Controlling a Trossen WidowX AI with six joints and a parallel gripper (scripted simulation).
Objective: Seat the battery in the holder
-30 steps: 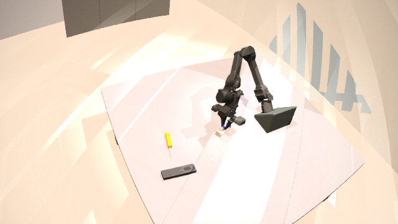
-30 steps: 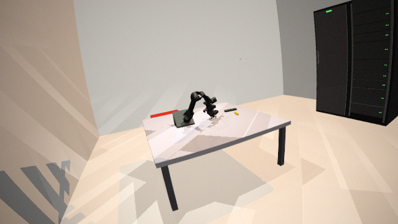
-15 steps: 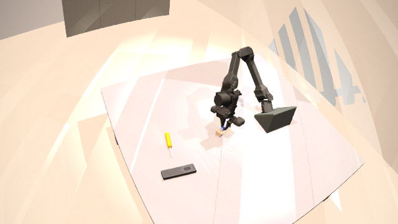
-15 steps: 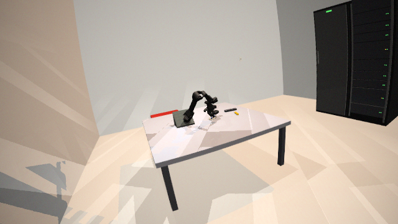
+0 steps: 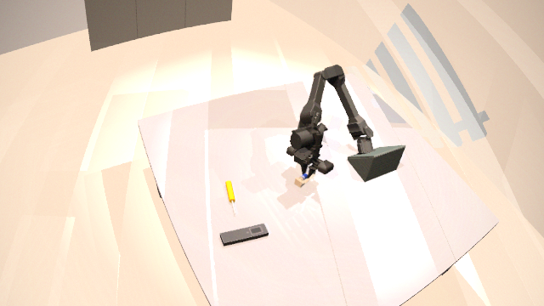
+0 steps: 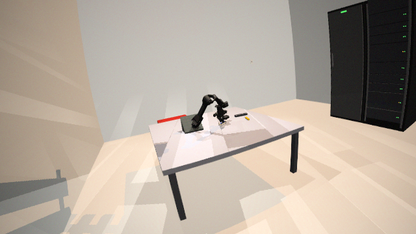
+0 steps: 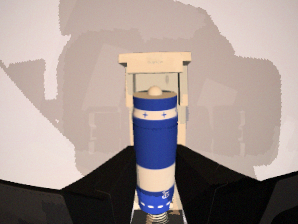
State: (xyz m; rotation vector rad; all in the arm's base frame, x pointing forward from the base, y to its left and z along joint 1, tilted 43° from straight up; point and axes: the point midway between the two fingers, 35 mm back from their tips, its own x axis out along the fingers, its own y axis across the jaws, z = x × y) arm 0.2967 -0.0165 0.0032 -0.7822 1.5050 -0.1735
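My gripper tip is 10 mm below the blue-and-cream battery. From my gripper tip the other things lie so: yellow-handled screwdriver (300 mm ahead, 10 mm to the right); then dark remote (330 mm ahead, 150 mm to the left).
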